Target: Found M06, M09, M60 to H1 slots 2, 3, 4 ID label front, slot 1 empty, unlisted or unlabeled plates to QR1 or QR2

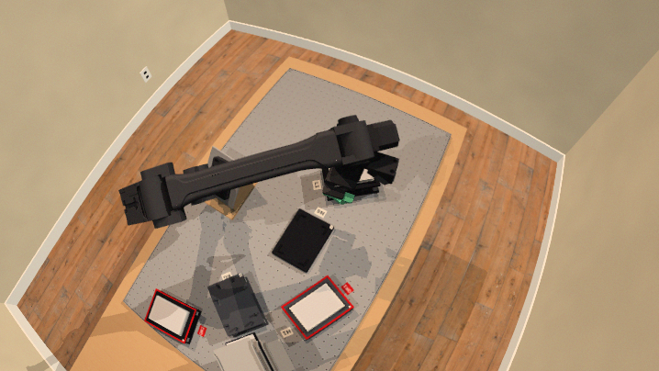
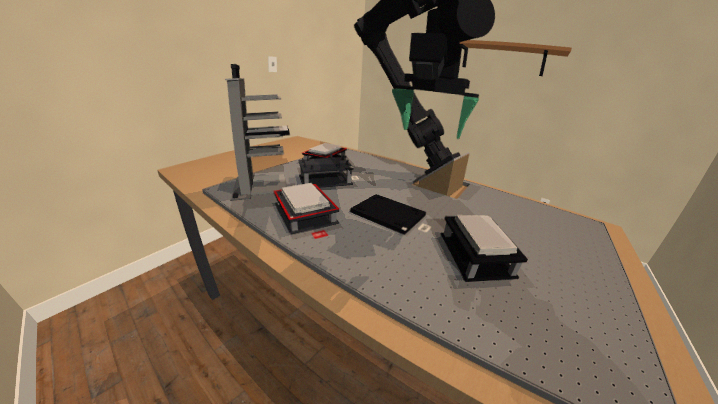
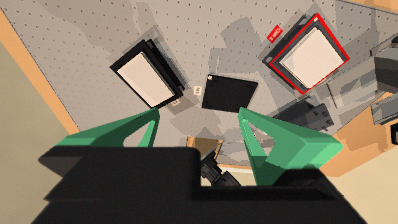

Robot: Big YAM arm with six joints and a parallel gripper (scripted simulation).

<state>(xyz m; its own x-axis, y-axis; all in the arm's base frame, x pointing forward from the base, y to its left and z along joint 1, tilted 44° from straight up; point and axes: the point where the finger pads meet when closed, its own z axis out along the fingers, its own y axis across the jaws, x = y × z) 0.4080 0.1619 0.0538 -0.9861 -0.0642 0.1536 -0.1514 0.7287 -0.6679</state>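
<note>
Now: hand 6 cm past the raised black nest L1, 13 cm to the right of it and 20 cm above it. From my hand the other things lie so: flat black recovery nest N6: 8 cm behind, 11 cm to the right, 24 cm below; then H1 deck label: 2 cm ahead, 39 cm to the right, 25 cm below; then L1 deck label: 14 cm behind, 7 cm to the left, 25 cm below.
</note>
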